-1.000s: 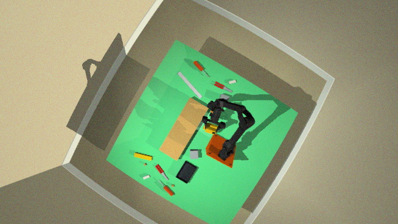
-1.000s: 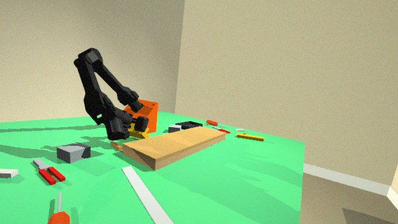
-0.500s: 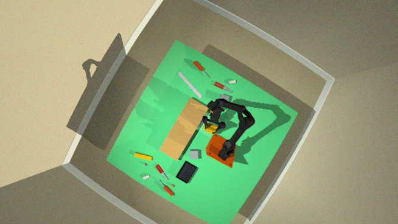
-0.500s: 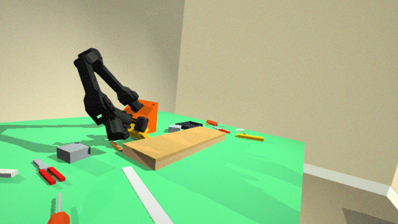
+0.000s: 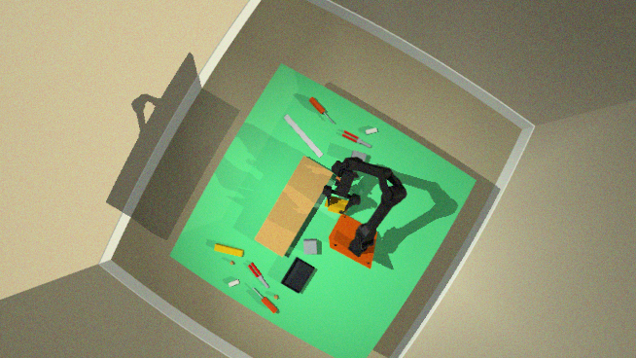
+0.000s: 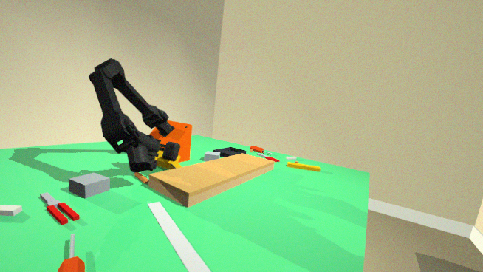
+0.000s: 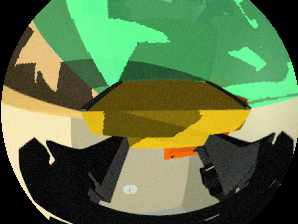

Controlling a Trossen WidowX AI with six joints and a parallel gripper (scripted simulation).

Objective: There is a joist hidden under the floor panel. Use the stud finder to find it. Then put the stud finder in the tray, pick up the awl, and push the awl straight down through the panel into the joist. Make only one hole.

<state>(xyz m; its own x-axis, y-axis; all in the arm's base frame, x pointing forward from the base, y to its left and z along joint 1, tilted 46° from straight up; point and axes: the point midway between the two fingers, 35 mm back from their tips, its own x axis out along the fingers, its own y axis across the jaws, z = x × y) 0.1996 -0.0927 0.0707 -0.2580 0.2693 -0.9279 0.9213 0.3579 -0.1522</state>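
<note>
The yellow stud finder is 1 cm behind my gripper tip, 1 cm to the right of it and 1 cm below it. The rest, counted from my gripper tip: awl: 2 cm ahead, 13 cm to the right, 6 cm below; then white ruler: 38 cm ahead, 20 cm to the right, 6 cm below; then dark tray: 7 cm behind, 42 cm to the left, 5 cm below.
</note>
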